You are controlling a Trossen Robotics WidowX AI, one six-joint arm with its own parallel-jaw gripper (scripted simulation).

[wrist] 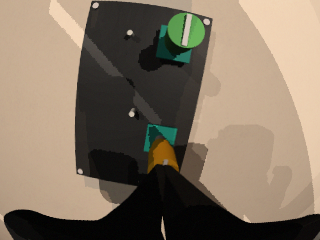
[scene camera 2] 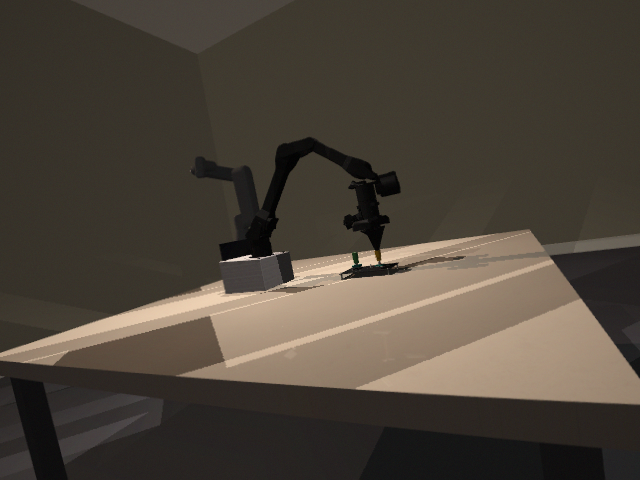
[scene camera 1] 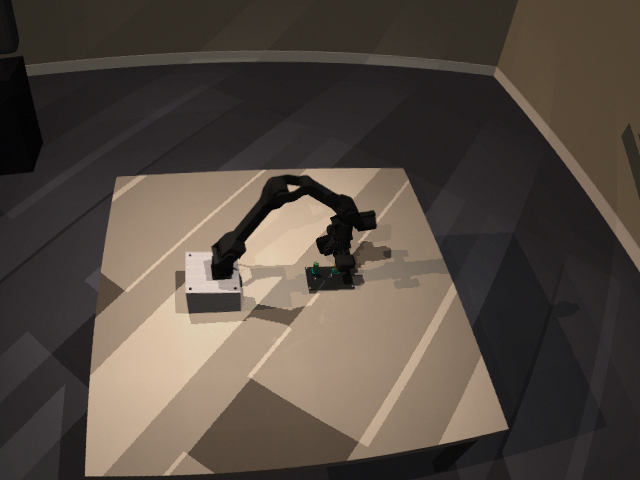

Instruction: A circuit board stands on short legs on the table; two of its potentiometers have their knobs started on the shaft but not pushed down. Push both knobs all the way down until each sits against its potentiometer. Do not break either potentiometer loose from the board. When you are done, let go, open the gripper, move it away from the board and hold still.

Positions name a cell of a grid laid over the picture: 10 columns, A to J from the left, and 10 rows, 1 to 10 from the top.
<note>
I see my gripper (scene camera 2: F6).
My gripper shows as well in the wrist view (wrist: F8) and in scene camera 1 (scene camera 1: F6).
</note>
